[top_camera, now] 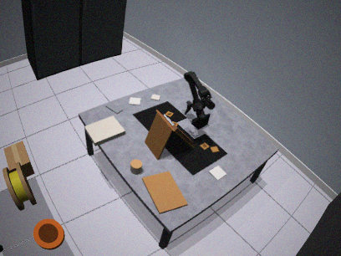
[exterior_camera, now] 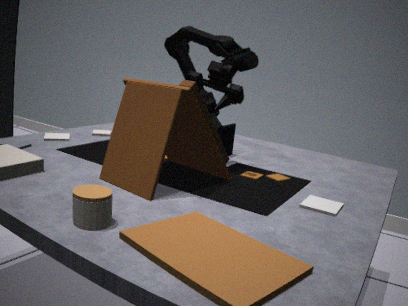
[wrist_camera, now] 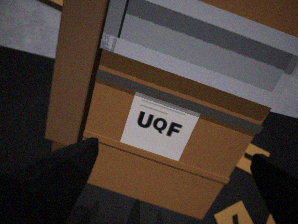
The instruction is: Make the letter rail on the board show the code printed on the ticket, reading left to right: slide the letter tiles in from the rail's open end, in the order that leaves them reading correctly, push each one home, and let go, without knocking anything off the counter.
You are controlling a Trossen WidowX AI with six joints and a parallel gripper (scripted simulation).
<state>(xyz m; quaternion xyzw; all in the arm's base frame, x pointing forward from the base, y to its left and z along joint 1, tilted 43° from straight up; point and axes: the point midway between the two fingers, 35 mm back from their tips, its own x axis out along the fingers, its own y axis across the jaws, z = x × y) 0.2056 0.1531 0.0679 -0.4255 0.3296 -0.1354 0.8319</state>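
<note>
Now: gripper tip 11 cm above the white ticket, 6 cm short of it and 1 cm to the left of it. Round my gripper tip: lidded jar 50 cm ahead, 17 cm below, 7 cm to the left; then flat orange panel 45 cm ahead, 32 cm to the left, 19 cm below; then black mat 20 cm below, 6 cm to the right, 3 cm behind.
</note>
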